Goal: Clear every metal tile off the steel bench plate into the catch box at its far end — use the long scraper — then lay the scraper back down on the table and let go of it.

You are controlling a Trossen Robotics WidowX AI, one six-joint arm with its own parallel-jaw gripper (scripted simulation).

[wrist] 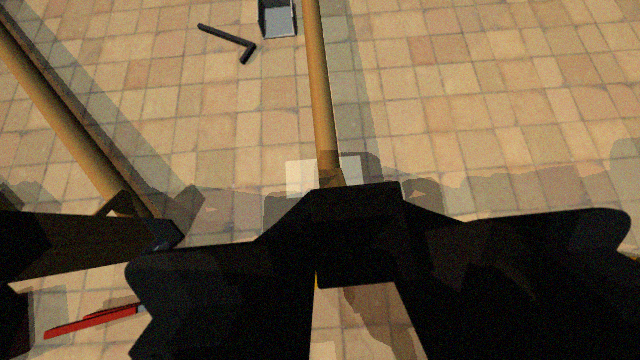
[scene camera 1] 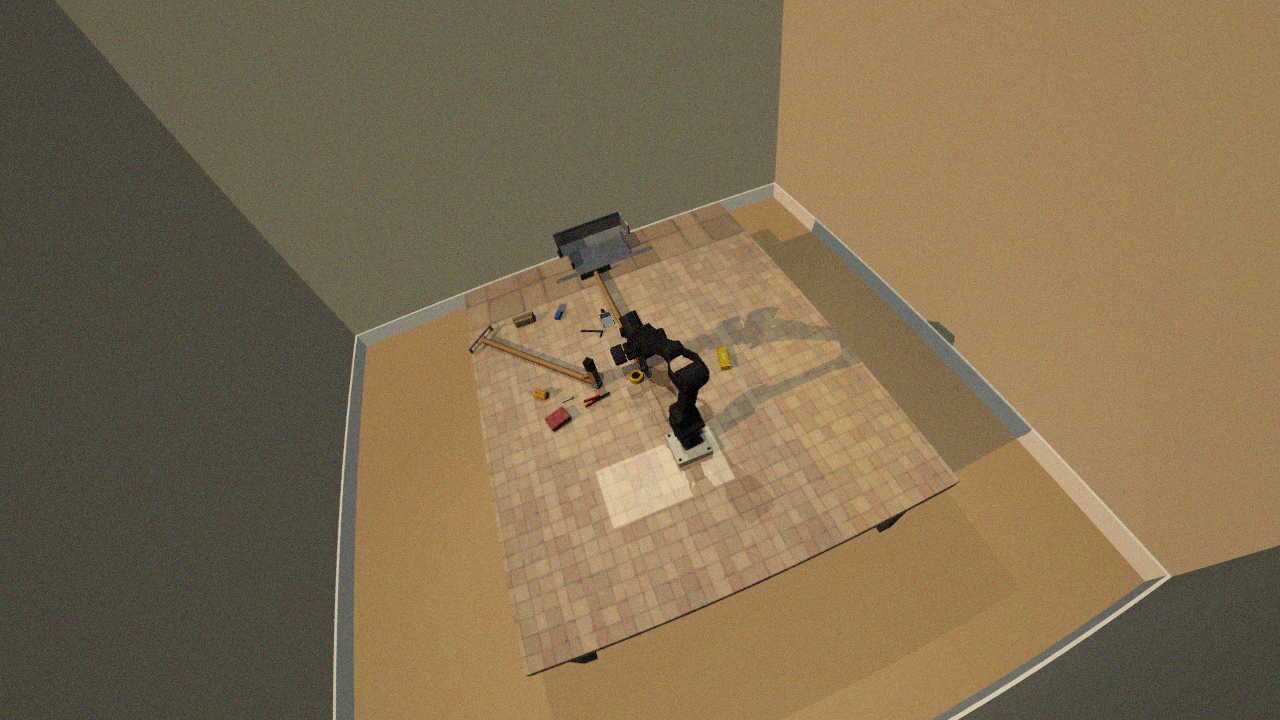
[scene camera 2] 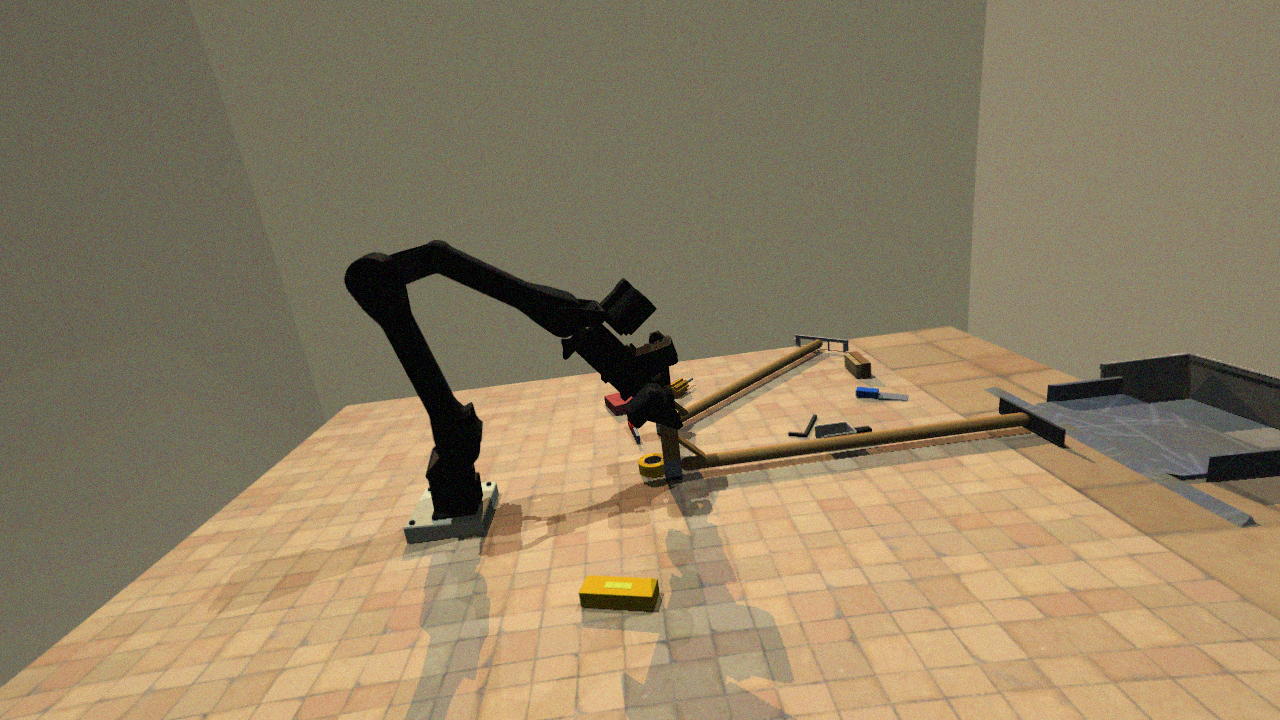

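Red screwdriver (wrist: 99, 317) visible. My gripper (scene camera 2: 679, 423) (wrist: 338, 196) visible as well.
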